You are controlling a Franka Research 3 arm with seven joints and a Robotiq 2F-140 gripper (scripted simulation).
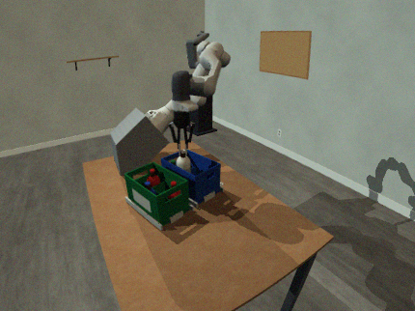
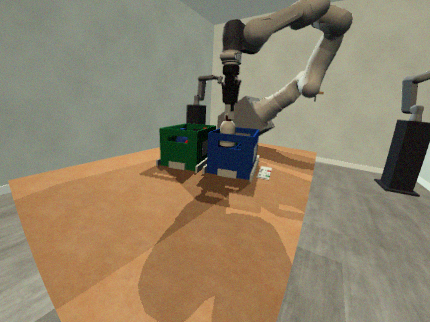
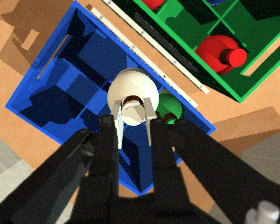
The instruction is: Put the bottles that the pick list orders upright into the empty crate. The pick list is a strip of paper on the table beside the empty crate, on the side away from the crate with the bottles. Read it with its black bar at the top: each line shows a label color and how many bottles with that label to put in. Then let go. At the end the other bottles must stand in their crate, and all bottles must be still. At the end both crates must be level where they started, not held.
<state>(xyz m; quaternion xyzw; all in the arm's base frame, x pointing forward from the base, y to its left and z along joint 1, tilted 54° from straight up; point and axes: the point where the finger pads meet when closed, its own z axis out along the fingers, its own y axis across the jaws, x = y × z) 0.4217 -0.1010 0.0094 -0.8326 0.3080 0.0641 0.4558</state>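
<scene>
My hand is 8 cm above the white bottle. The rest, counted from my hand: green crate 19 cm to the right, 18 cm below, 3 cm ahead; green bottle 17 cm below, 8 cm behind, 2 cm to the right; blue crate 18 cm below, 4 cm to the left, 1 cm behind.
</scene>
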